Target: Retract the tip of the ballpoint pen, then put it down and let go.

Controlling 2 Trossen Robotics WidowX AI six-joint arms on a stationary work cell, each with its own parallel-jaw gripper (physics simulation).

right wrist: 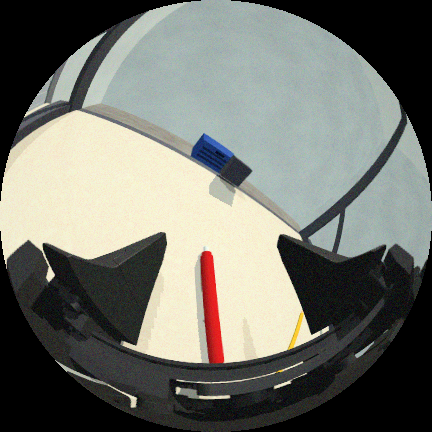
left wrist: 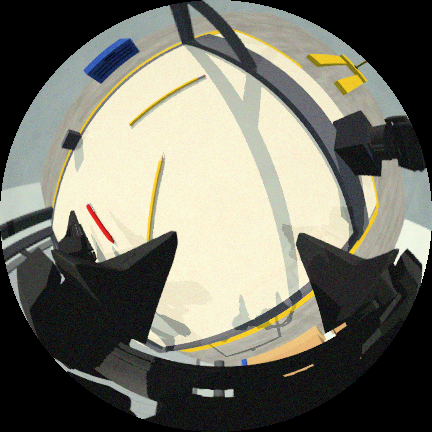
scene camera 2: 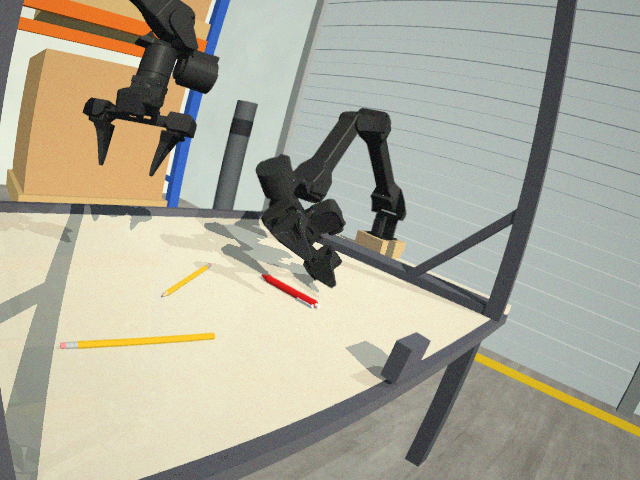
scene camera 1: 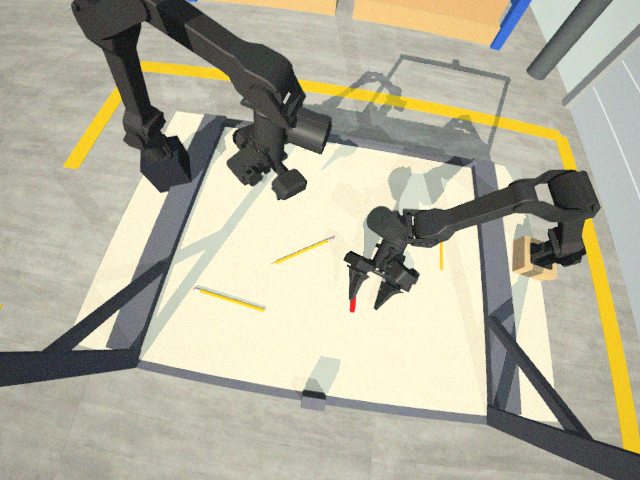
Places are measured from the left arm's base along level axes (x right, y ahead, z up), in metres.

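Where they show: left gripper, fingertip midpoint: [left wrist: 240, 238] [scene camera 2: 125, 170] [scene camera 1: 267, 185]; right gripper, fingertip midpoint: [right wrist: 224, 240] [left wrist: 75, 217] [scene camera 2: 322, 273] [scene camera 1: 363, 305]; left arm's base, origin of the base link: [left wrist: 373, 142] [scene camera 1: 159, 152]; right arm's base, origin of the base link: [scene camera 2: 382, 236] [scene camera 1: 540, 256].
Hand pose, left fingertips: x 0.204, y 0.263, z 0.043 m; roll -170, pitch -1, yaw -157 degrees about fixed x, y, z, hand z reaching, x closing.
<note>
Things, the pixels of their top centre, and the offset from my left fingertips. Level surfaces: height alone.
- red ballpoint pen, middle of its top: [right wrist: 218, 312] [scene camera 2: 288, 285] [scene camera 1: 354, 287] [left wrist: 96, 223] dx +0.257, dy +0.152, dz -0.135 m
- pale table top, its level: dz -0.149 m
- yellow pencil, middle of its top: [scene camera 2: 188, 276] [right wrist: 294, 342] [left wrist: 150, 202] [scene camera 1: 301, 251] dx +0.127, dy +0.049, dz -0.141 m
- third pencil, middle of its top: [scene camera 1: 441, 238] dx +0.189, dy +0.445, dz -0.143 m
- dark block, middle of its top: [scene camera 2: 413, 339] [right wrist: 243, 162] [scene camera 1: 313, 402] [left wrist: 64, 138] dx +0.470, dy -0.014, dz -0.092 m
The red ballpoint pen [scene camera 1: 352, 305] [scene camera 2: 286, 289] [left wrist: 100, 223] [right wrist: 212, 307] lies flat on the pale table top [scene camera 1: 289, 346] [scene camera 2: 248, 397]. Its pale button end and clip show in scene camera 2; whether a point sticks out at the other end is too small to tell. My right gripper [scene camera 1: 364, 304] [scene camera 2: 330, 285] [right wrist: 224, 240] is open, above and beside the pen. In the right wrist view the pen shows between the spread fingers, but they are apart from it. My left gripper [scene camera 2: 126, 169] [left wrist: 240, 238] is open and empty, high above the table's far part.
A yellow pencil [scene camera 1: 305, 250] [scene camera 2: 187, 280] [left wrist: 155, 197] lies near the middle. Another pencil [scene camera 1: 230, 298] [scene camera 2: 136, 341] [left wrist: 167, 97] lies nearer the front left. A third pencil [scene camera 1: 441, 255] lies under the right arm. A dark block [scene camera 1: 313, 399] [scene camera 2: 405, 357] stands at the table's front edge.
</note>
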